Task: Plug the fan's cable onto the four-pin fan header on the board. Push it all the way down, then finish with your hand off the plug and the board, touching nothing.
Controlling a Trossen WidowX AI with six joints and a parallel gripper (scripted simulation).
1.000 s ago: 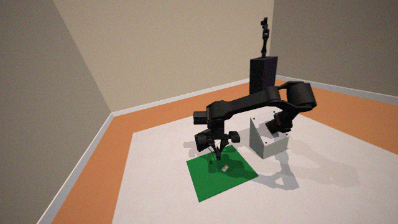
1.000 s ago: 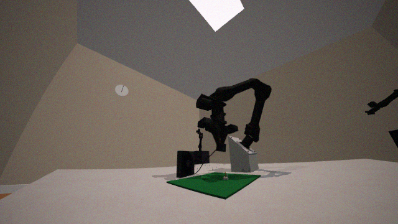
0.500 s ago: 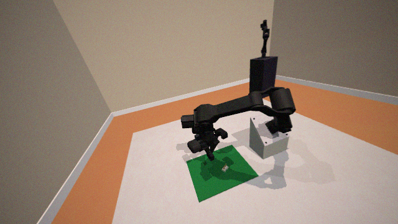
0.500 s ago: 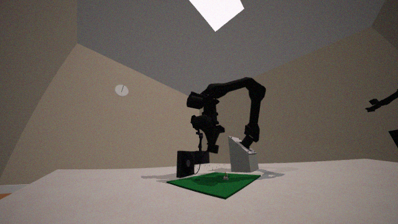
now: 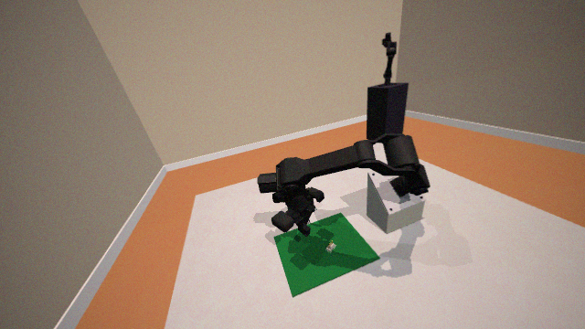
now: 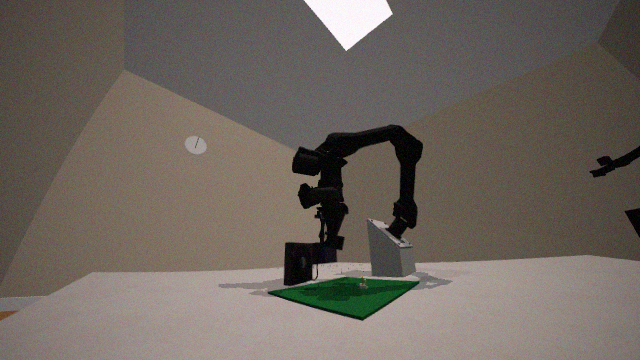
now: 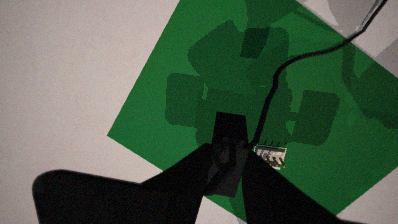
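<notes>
The board is 14 cm below my gripper tip, 5 cm behind it and 1 cm to the left of it. The rest, counted from my gripper tip: black fan (16 cm to the right, 8 cm behind, 6 cm below); then black plug (1 cm below).
</notes>
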